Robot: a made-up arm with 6 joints. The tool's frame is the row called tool.
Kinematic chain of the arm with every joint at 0, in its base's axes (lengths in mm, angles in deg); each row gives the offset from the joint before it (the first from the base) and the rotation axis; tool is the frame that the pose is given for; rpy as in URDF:
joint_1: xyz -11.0 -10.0 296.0 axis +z
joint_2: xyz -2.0 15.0 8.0 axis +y
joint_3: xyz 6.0 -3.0 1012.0 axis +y
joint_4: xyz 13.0 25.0 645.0 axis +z
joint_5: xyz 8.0 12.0 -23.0 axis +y
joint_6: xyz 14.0 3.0 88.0 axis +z
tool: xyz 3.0 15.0 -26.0 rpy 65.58 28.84 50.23
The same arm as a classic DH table. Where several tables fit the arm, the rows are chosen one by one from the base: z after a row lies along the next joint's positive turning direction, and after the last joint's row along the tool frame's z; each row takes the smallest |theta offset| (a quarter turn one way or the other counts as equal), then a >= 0, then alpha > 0; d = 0 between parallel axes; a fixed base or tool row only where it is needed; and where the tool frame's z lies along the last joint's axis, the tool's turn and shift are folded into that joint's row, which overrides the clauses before.
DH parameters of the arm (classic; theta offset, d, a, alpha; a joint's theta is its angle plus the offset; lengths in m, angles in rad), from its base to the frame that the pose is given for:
base (fixed): 0.7378 0.0000 -0.0149 0.0000
joint_1: -0.7378 0.3040 -0.0020 -1.5708
joint_2: -1.5649 0.0000 1.0120 0.0000
joint_3: 1.5649 0.0370 0.0130 1.5708
joint_4: 0.0000 0.6220 0.0080 -1.5708
joint_5: 0.0000 0.0150 0.0140 1.5708
joint_6: 1.0923 0.0636 0.0147 1.2002
tool (fixed): -0.5439 -0.0046 0.0000 0.0000

